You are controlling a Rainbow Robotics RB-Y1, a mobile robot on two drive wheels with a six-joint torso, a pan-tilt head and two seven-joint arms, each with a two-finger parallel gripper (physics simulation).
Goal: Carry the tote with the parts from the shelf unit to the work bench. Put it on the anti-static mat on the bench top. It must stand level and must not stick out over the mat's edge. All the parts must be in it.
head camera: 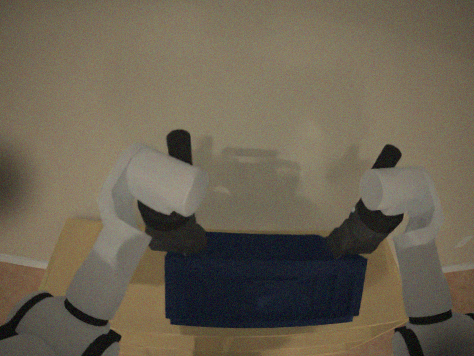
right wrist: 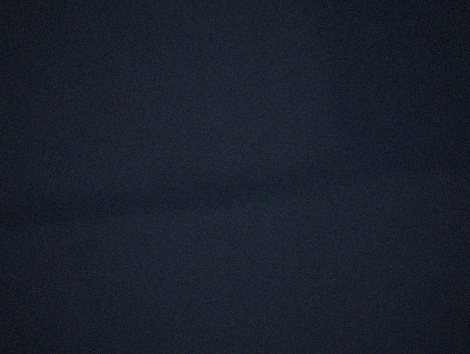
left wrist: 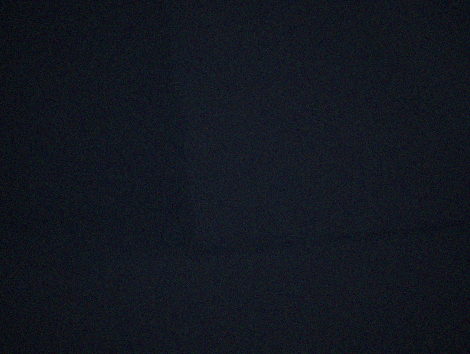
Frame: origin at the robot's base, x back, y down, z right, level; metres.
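Where they show: left gripper, fingertip midpoint: [head camera: 179, 251]; right gripper, fingertip midpoint: [head camera: 340, 255].
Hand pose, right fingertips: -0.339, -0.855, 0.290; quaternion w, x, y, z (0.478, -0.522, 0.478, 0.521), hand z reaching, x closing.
After its pixels a point has its place, as x, y, z.
The dark blue tote [head camera: 264, 279] {-0.258, -0.907, 0.090} is in the middle of the head view with its long near wall towards me. Its inside and the parts are hidden. My left gripper [head camera: 179, 244] {-0.338, -0.857, -0.083} is shut on the tote's left end wall at the rim. My right gripper [head camera: 348, 245] {-0.339, -0.855, 0.290} is shut on the right end wall at the rim. The fingertips themselves are hidden by the dark gripper bodies. The left wrist view [left wrist: 235, 177] and the right wrist view [right wrist: 235, 177] are filled with dark blue tote wall and show nothing else.
A tan flat surface [head camera: 140, 311] {-0.262, -0.611, -0.213} lies under and around the tote, with its front edge at the bottom of the head view. I cannot tell whether the tote touches it. A plain beige wall [head camera: 257, 88] {-0.617, -1.109, 0.070} with shadows stands close behind.
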